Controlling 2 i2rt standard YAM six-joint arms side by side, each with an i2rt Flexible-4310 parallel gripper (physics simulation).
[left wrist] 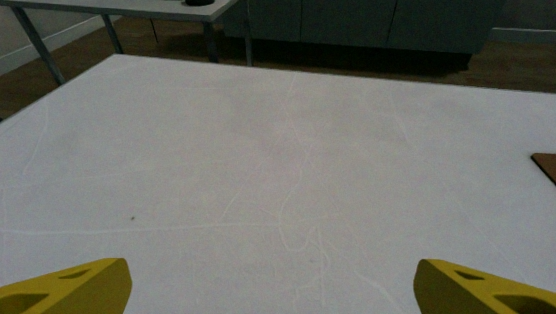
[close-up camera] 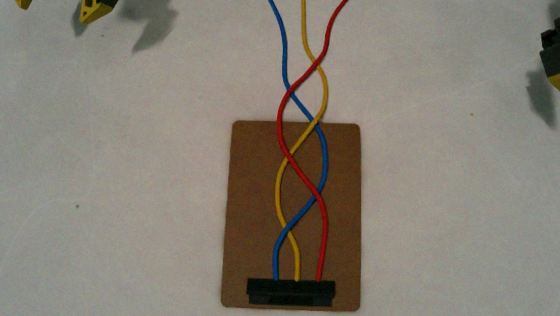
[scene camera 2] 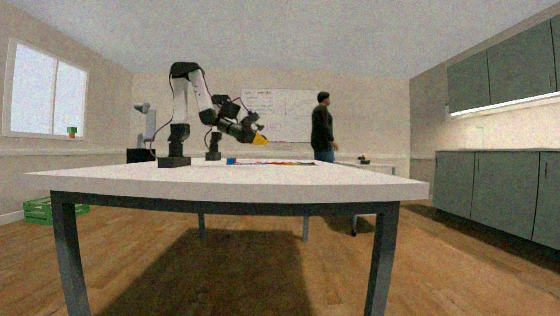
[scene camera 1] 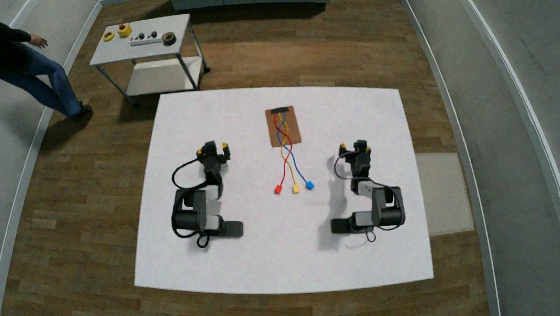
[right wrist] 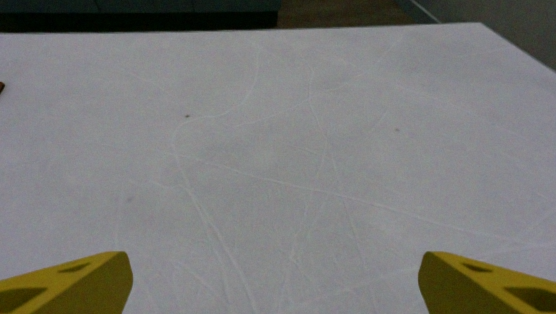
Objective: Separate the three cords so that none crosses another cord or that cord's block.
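Seen in the pictures: left gripper, fingertip midpoint: [left wrist: 273,270] [scene camera 2: 267,142]; right gripper, fingertip midpoint: [close-up camera: 52,16] [scene camera 2: 264,143] [right wrist: 276,263]; left arm's base, origin of the base link: [scene camera 2: 213,153] [scene camera 1: 220,228]; right arm's base, origin of the base link: [scene camera 2: 175,159] [scene camera 1: 353,225].
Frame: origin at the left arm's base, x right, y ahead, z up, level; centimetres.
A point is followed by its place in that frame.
A red cord [scene camera 1: 284,172] @(x 30.4, y 27.3, z -4.4 cm) [close-up camera: 326,225] @(x 26.5, y 54.4, z -4.1 cm), a yellow cord [scene camera 1: 292,172] @(x 34.4, y 27.1, z -4.5 cm) [close-up camera: 277,192] @(x 32.8, y 51.6, z -4.1 cm) and a blue cord [scene camera 1: 299,170] @(x 37.5, y 28.0, z -4.4 cm) [close-up camera: 325,160] @(x 28.0, y 46.6, z -4.1 cm) run from a black clamp [scene camera 1: 279,110] @(x 29.0, y 62.6, z -4.0 cm) [close-up camera: 291,292] @(x 29.0, y 62.8, z -4.0 cm) and cross each other several times, like a braid. Their free ends spread to a red block [scene camera 1: 278,189] @(x 27.2, y 18.2, z -1.8 cm), a yellow block [scene camera 1: 296,188] @(x 35.8, y 18.4, z -1.8 cm) and a blue block [scene camera 1: 310,185] @(x 42.6, y 19.6, z -1.8 cm), which lie apart. In the close-up view, red passes over yellow at the top crossing. My left gripper [scene camera 1: 212,148] @(x -2.9, y 37.8, z 8.4 cm) [left wrist: 273,270] @(x -2.9, y 37.8, z 8.4 cm) and right gripper [scene camera 1: 355,147] @(x 64.2, y 37.4, z 5.2 cm) [right wrist: 275,282] @(x 64.2, y 37.4, z 5.2 cm) are open and empty above the table, on either side of the cords.
The clamp sits on a brown board [scene camera 1: 295,135] @(x 37.0, y 47.4, z -4.7 cm) [close-up camera: 345,250] @(x 23.7, y 56.8, z -4.7 cm) lying on the white table [scene camera 1: 250,265] @(x 13.2, y -17.1, z -5.0 cm). A cart [scene camera 1: 112,55] stands beyond the table's back left corner in scene camera 1. A person [scene camera 1: 45,75] [scene camera 2: 323,125] stands beyond the table.
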